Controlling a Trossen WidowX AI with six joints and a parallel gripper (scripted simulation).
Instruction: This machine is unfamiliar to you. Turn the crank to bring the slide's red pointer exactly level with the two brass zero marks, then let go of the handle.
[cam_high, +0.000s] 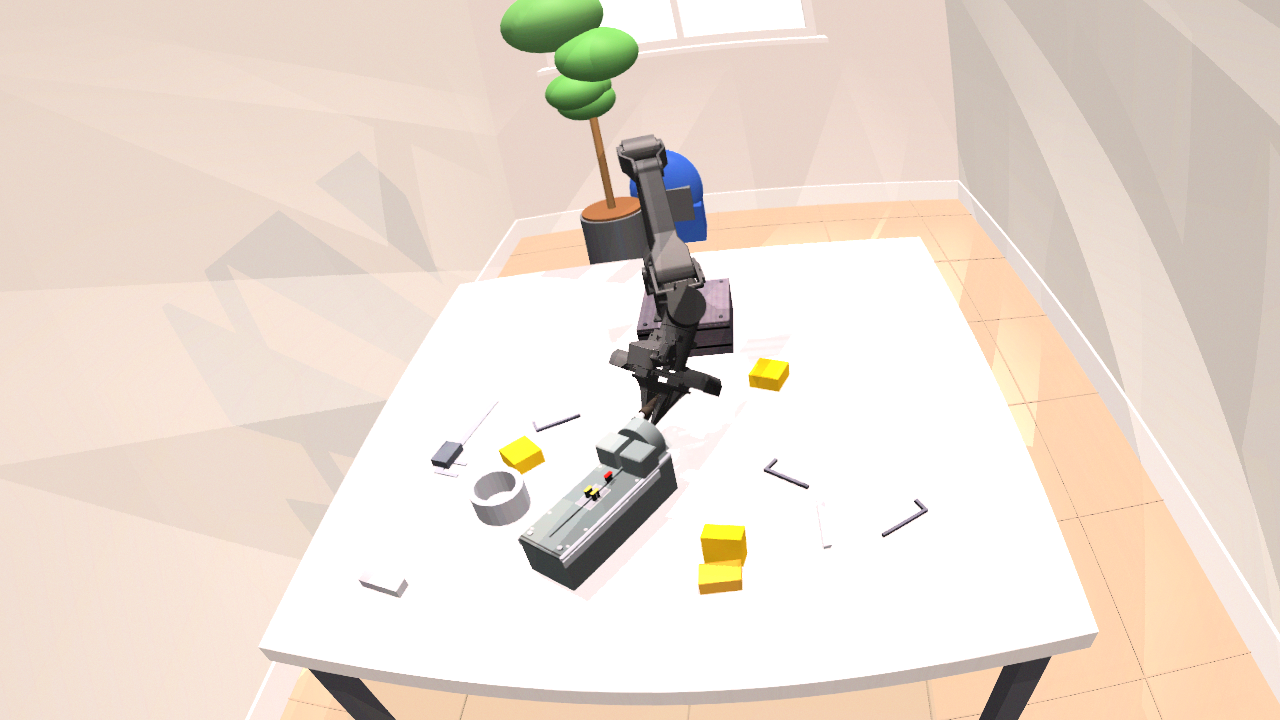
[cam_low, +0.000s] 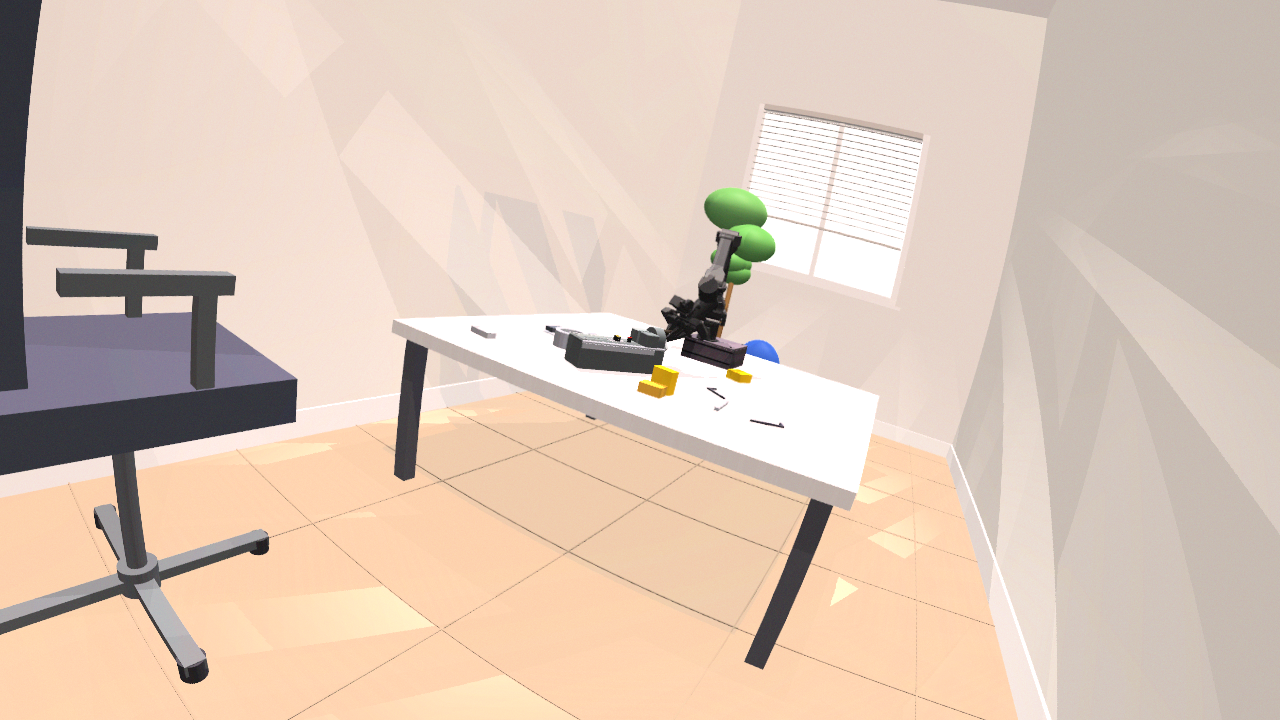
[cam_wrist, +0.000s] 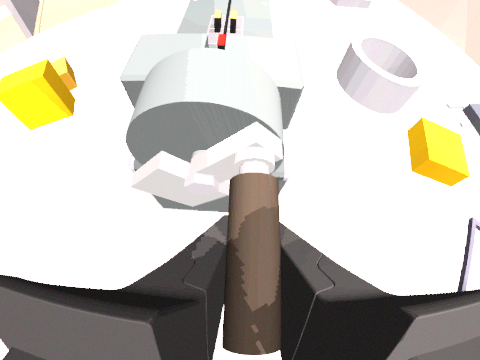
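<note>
Now: the brown crank handle 3 cm above my gripper tip, 1 cm to the left of it and 1 cm behind it. From my gripper tip the other things lie so: red pointer 12 cm ahead, 4 cm to the right.
</note>
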